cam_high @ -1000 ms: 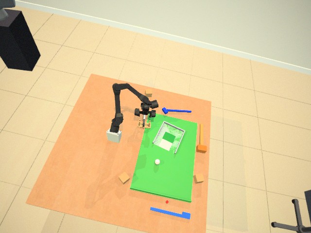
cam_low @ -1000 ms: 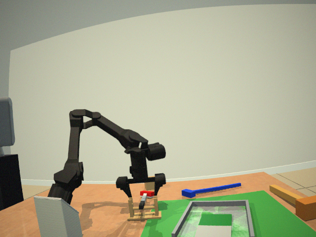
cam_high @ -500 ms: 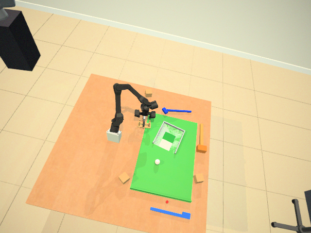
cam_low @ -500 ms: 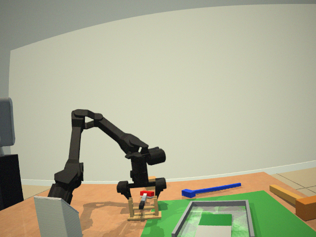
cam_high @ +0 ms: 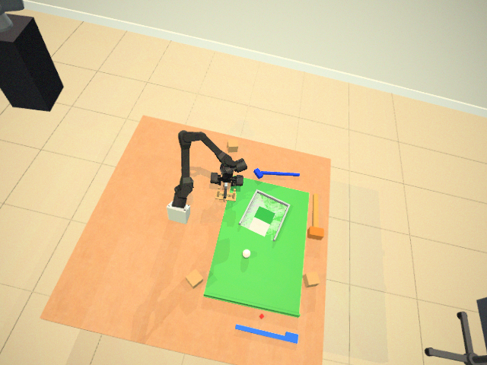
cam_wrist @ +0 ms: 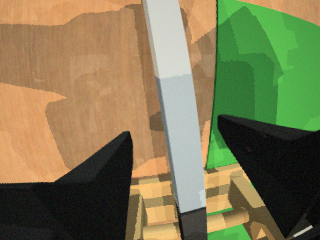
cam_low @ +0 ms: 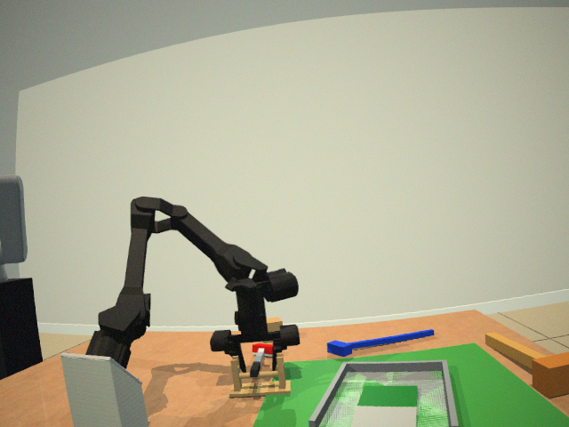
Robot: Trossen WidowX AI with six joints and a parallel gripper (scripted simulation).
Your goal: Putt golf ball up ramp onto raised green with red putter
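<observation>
Now: the small wooden rack 10 mm ahead of my gripper tip, 70 mm to the right of it and 20 mm above it. The rest, counted from my gripper tip: green mat: 230 mm ahead, 310 mm to the right, 10 mm below; red putter: 40 mm to the left, 20 mm above; blue putter: 310 mm ahead, 130 mm to the left.
</observation>
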